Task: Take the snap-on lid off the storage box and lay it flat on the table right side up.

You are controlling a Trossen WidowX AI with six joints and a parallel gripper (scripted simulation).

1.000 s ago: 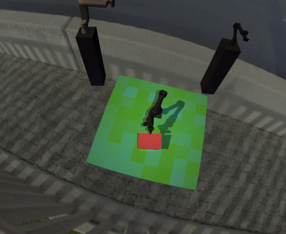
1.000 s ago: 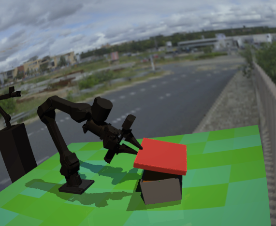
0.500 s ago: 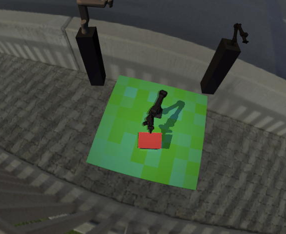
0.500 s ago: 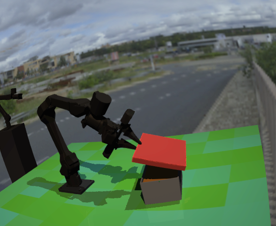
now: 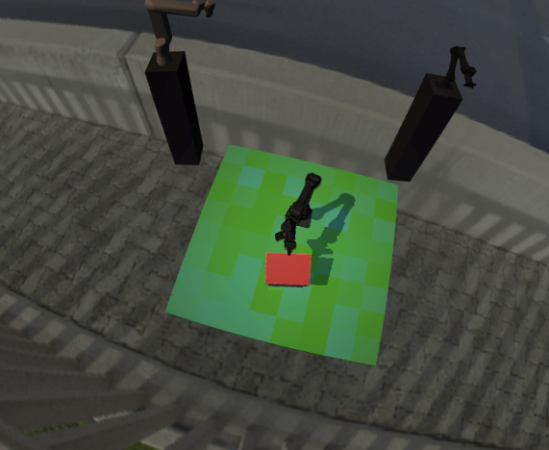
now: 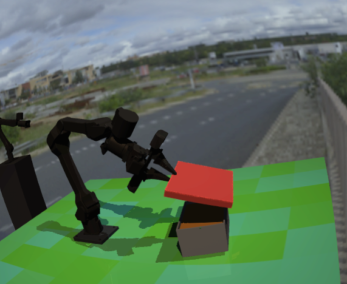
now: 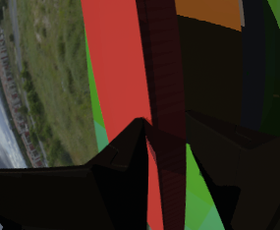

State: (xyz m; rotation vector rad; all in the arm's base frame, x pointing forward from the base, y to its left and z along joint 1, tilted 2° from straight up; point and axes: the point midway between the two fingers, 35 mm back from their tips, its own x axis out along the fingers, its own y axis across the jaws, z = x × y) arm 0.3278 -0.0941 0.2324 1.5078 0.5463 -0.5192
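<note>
The red lid is 70 mm ahead of my gripper tip and 20 mm below it. From my gripper tip the other things lie so: grey storage box: 60 mm ahead, 170 mm below.
</note>
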